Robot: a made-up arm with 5 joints.
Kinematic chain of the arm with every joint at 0, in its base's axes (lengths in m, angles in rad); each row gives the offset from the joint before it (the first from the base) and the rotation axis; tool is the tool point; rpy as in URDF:
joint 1: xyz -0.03 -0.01 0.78 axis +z
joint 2: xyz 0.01 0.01 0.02 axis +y
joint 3: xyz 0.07 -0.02 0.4 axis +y
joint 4: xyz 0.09 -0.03 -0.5 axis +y
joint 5: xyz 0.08 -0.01 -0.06 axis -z
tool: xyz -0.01 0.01 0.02 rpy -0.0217 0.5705 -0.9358
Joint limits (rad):
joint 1: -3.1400..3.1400
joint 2: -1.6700..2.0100
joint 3: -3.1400..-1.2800
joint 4: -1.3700..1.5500
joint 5: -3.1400..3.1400
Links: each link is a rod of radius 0.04 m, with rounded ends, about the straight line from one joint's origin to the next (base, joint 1, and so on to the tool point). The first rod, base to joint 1, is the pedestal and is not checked.
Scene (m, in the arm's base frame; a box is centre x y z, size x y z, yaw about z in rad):
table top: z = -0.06
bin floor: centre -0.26 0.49 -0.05 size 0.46 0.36 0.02 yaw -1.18
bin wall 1: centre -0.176 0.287 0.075 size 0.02 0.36 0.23 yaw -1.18
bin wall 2: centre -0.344 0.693 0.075 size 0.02 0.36 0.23 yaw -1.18
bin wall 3: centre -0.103 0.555 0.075 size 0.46 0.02 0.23 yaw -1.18
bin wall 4: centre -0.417 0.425 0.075 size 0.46 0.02 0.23 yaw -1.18
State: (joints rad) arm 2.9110 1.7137 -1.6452 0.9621 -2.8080
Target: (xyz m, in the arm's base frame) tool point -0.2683 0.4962 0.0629
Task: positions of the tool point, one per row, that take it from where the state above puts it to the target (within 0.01 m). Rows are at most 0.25 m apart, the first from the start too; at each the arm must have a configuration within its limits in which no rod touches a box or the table.
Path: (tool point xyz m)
1: -0.5367 0.3048 0.2119
2: -0.5272 0.4645 0.3745
3: -0.3960 0.4965 0.3463
4: -0.2683 0.4962 0.3256
5: -0.2785 0.5128 0.2358
6: -0.2785 0.5127 0.1468
7: -0.2683 0.4962 0.0629

